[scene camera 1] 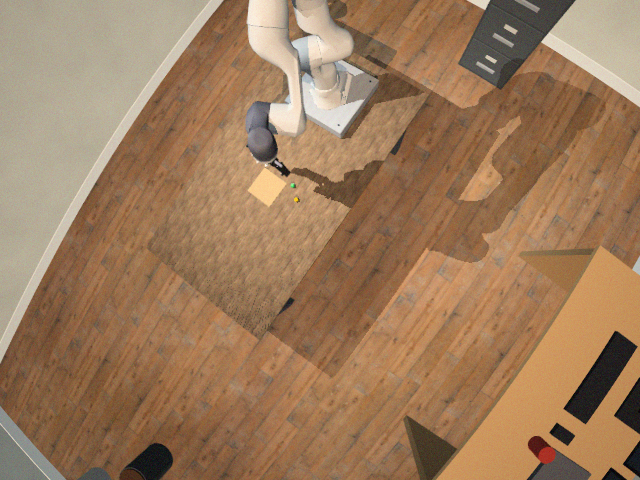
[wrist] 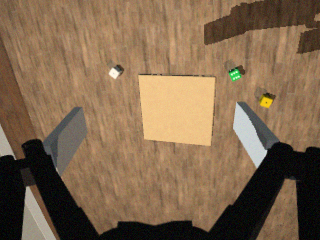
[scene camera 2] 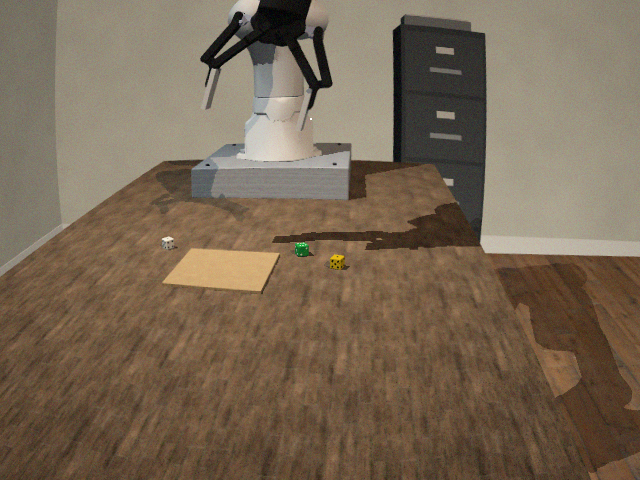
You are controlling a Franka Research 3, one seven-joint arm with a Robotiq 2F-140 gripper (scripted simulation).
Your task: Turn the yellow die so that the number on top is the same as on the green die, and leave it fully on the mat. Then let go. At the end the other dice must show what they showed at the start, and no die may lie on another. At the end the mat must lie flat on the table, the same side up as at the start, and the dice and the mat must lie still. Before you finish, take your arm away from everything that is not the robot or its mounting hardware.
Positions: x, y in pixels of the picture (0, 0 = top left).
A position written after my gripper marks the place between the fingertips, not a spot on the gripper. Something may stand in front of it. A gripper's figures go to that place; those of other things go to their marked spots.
My gripper point(wrist: 159, 117): 0.20 m from the lens. A tan mat point(wrist: 179, 109): 0.41 m from the lens.
